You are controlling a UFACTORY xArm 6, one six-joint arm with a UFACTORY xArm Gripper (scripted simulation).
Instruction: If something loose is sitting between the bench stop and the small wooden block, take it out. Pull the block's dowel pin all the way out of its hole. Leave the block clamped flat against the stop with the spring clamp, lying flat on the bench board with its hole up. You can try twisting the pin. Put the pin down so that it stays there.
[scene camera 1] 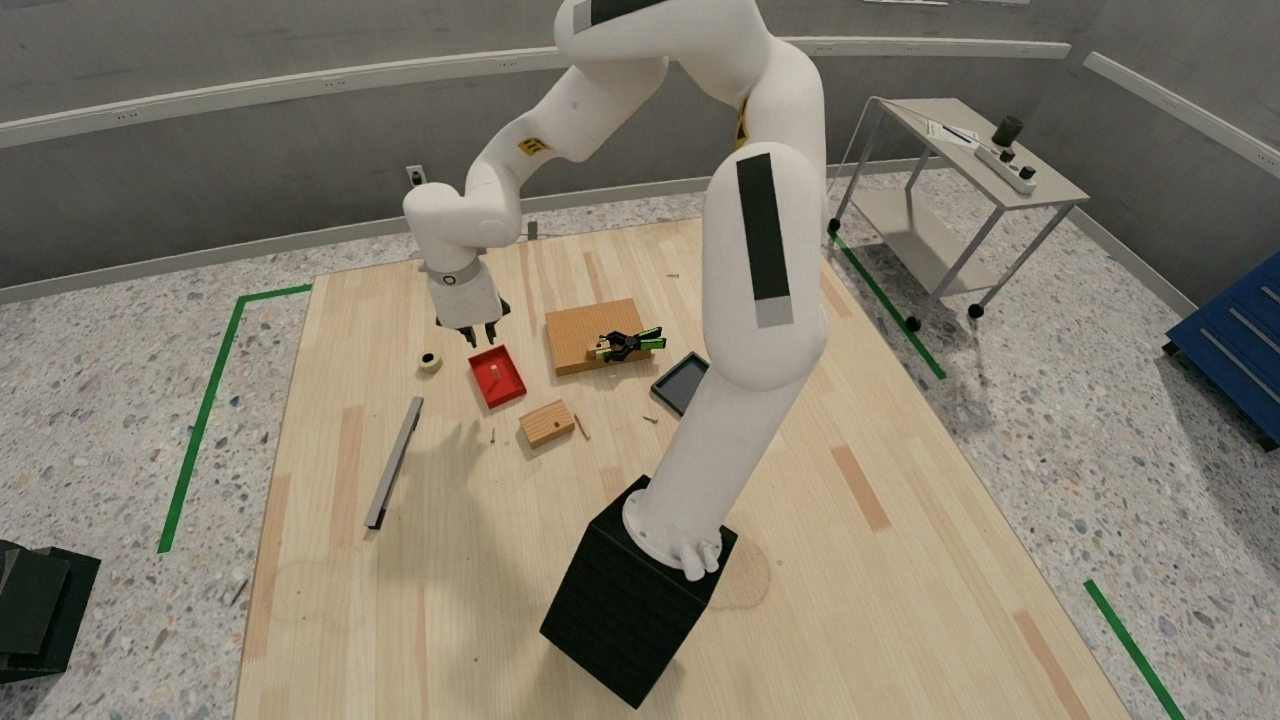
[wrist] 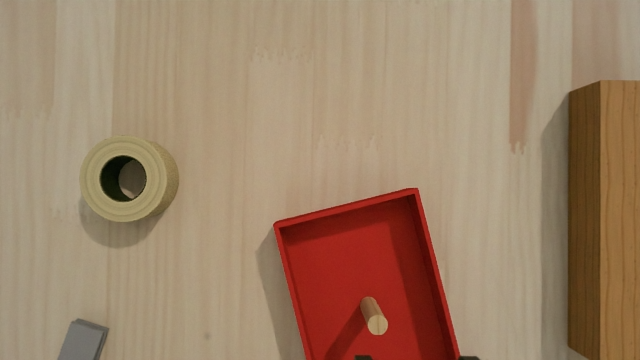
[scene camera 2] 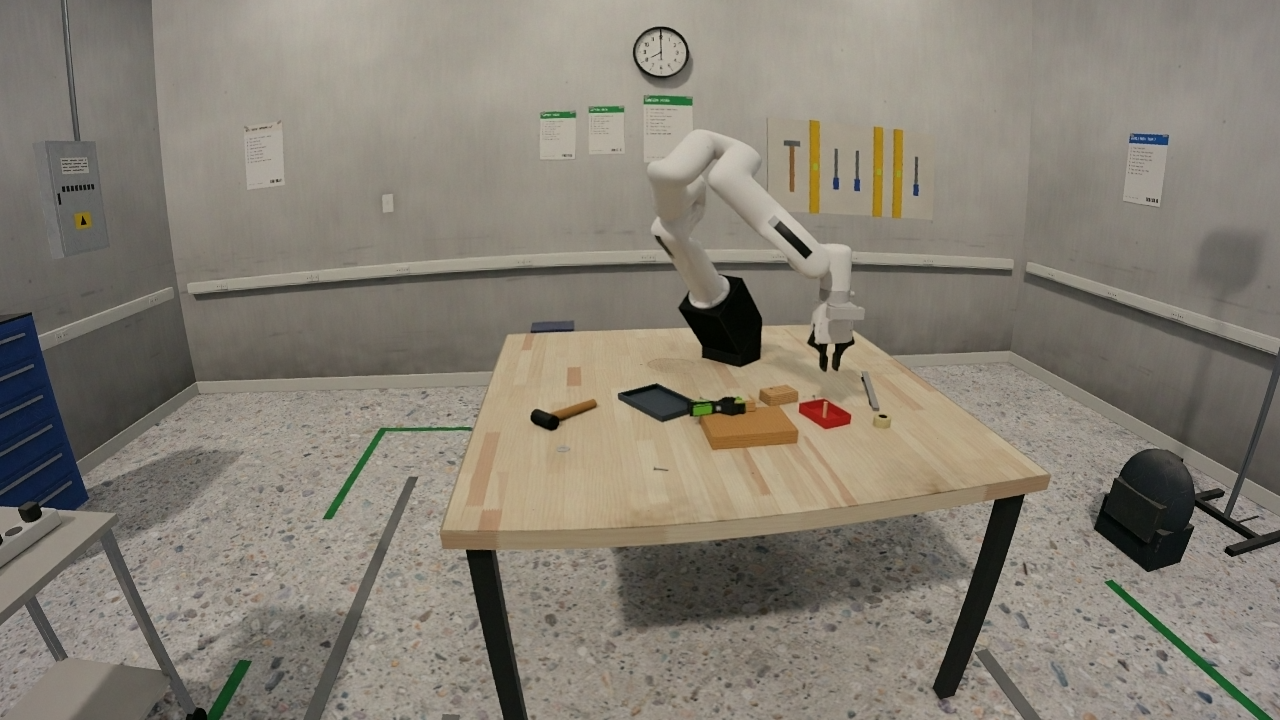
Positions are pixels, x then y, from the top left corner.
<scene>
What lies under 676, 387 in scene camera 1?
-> A dark tray.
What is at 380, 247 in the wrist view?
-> A red tray.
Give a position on a pale bench stop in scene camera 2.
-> At 766, 426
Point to a hammer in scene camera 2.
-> At 550, 421
</scene>
